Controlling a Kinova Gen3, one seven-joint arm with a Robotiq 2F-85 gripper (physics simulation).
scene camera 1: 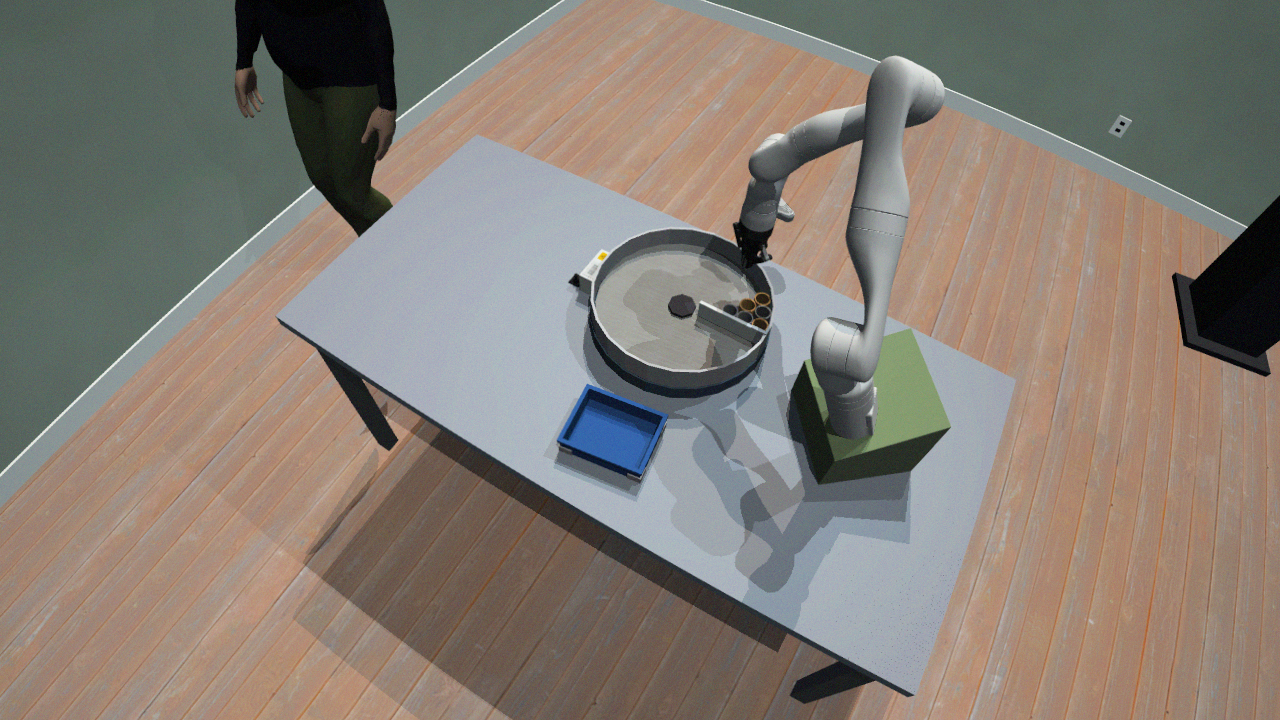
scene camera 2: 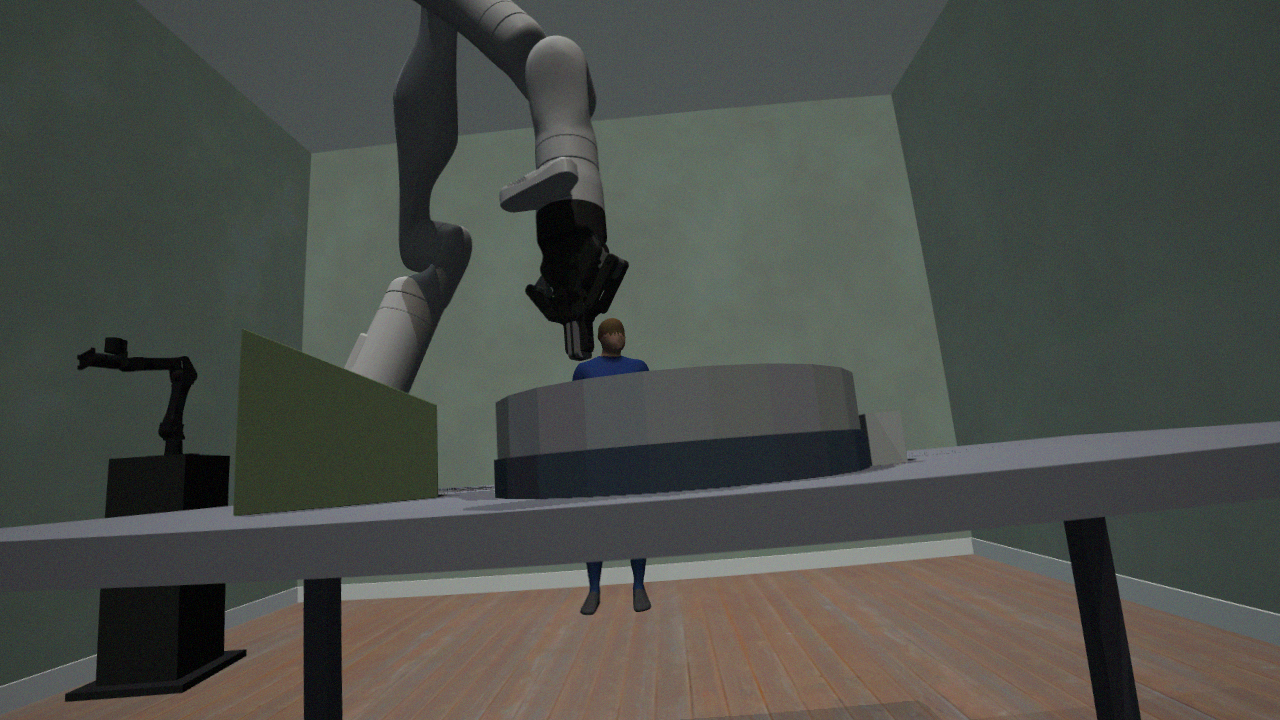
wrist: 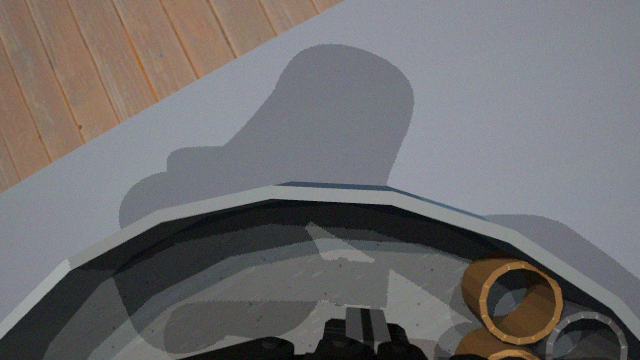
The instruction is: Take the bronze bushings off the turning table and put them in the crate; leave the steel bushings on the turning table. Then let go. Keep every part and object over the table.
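Where they show: gripper, fingertip midpoint: (scene camera 1: 745, 266) (scene camera 2: 580, 359) (wrist: 362, 334); arm's base at its link origin: (scene camera 1: 853, 418) (scene camera 2: 370, 403).
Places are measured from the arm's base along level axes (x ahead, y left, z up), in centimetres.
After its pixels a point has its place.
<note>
The round turning table (scene camera 1: 662, 376) {z -7.0, x 39.9, y 0.9 cm} (scene camera 2: 716, 402) {z -7.2, x 42.1, y -41.0 cm} (wrist: 330, 193) {z -4.1, x 29.2, y -35.8 cm} has a raised grey wall. Inside it, against a pale divider, stand three bronze bushings (scene camera 1: 760, 293) {z -5.3, x 26.1, y -28.0 cm} (scene camera 1: 746, 300) {z -5.6, x 28.7, y -24.9 cm} (scene camera 1: 759, 327) {z -8.2, x 23.9, y -20.6 cm} and several dark steel bushings (scene camera 1: 762, 312) {z -7.4, x 24.3, y -24.4 cm} (scene camera 1: 744, 317) {z -7.2, x 27.9, y -21.2 cm} (scene camera 1: 729, 309) {z -7.0, x 31.7, y -21.9 cm}. In the wrist view one bronze bushing (wrist: 556, 300) {z -5.2, x 23.9, y -25.6 cm}, part of a second (wrist: 480, 342) {z -7.0, x 27.8, y -25.4 cm} and a steel bushing (wrist: 590, 315) {z -5.2, x 23.0, y -24.1 cm} show at lower right. My gripper (scene camera 1: 749, 263) {z -0.9, x 31.2, y -30.8 cm} (scene camera 2: 580, 352) {z -0.9, x 31.2, y -30.8 cm} (wrist: 362, 334) {z -0.9, x 31.2, y -30.8 cm} is shut and empty, above the wall's height, beside the bushings. The blue crate (scene camera 1: 595, 455) {z -9.3, x 46.4, y 22.3 cm} is empty.
The divider (scene camera 1: 725, 320) {z -5.7, x 31.6, y -17.6 cm} and a dark hub (scene camera 1: 681, 306) {z -8.2, x 42.5, y -19.4 cm} stand on the disc. A small control box (scene camera 1: 594, 266) {z -8.4, x 65.9, y -23.1 cm} touches the turning table's far-left side. The green block (scene camera 1: 904, 385) {z 4.5, x -8.0, y -8.5 cm} (scene camera 2: 331, 438) {z -6.3, x 1.5, y -17.3 cm} carries my arm's base. A person (scene camera 1: 335, 53) stands beyond the table (scene camera 1: 429, 259) {z -14.3, x 108.9, y -14.1 cm}.
</note>
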